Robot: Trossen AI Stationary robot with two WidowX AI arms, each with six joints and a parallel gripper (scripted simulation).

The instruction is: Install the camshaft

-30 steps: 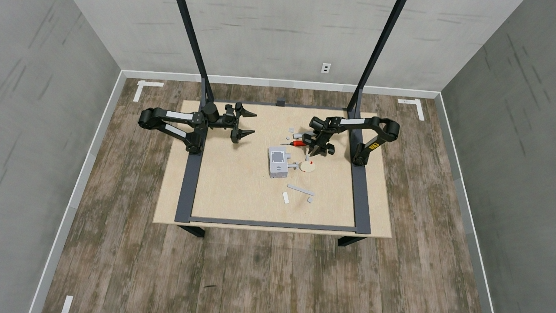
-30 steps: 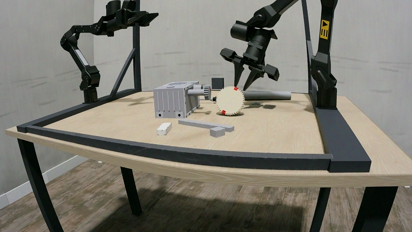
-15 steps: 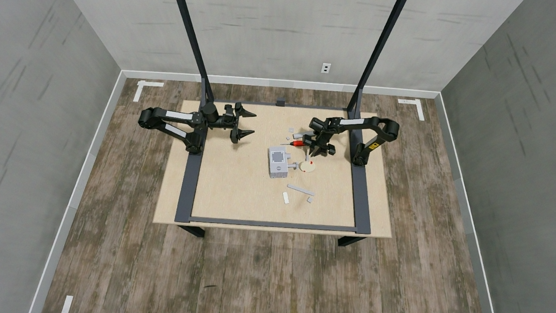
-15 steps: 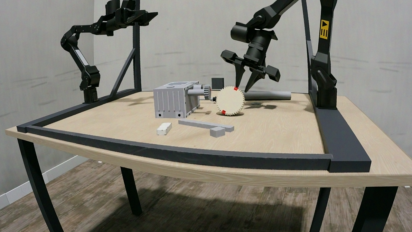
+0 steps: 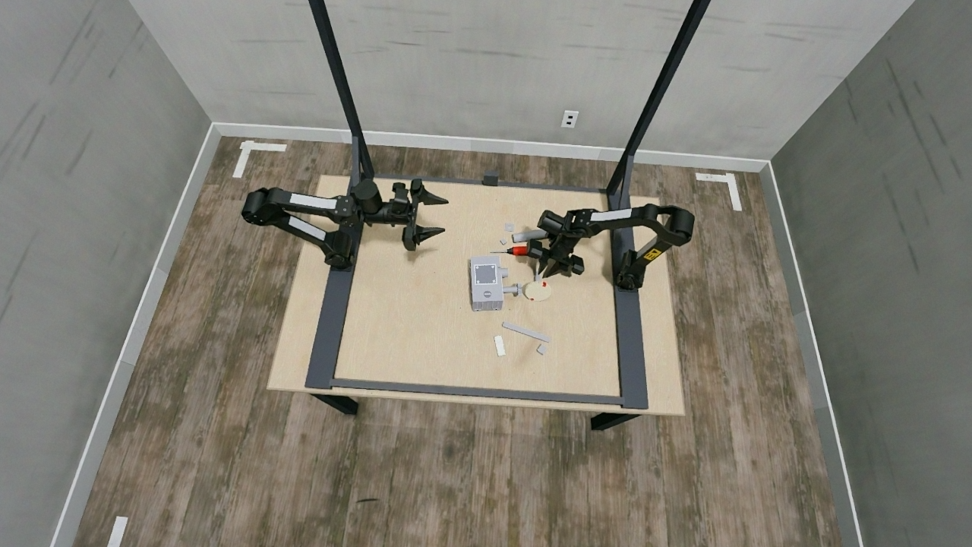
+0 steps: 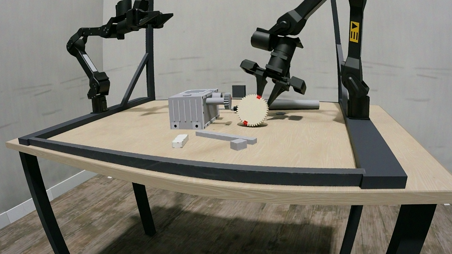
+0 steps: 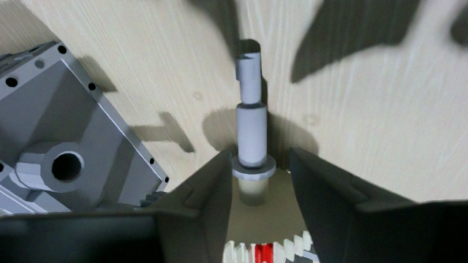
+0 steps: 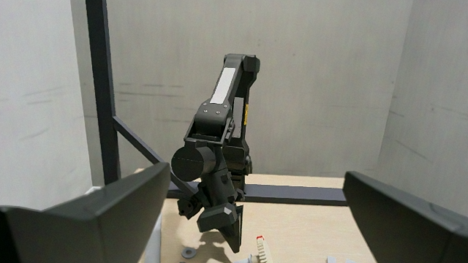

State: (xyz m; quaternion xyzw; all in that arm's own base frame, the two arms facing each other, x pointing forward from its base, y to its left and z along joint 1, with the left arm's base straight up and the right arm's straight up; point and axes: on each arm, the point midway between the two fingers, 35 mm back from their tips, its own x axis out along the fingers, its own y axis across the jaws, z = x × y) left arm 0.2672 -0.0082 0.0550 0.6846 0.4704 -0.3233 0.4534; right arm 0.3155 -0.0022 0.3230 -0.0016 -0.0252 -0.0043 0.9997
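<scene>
Right now the crank gear is 80 mm to the right of my left hand, 70 mm ahead of it and 10 mm below it. Also, from my left hand: white block: 240 mm ahead, 130 mm to the right, 70 mm below; then grey bar: 190 mm ahead, 70 mm below, 50 mm to the right; then red screwdriver: 100 mm to the right, 80 mm behind, 60 mm below.
</scene>
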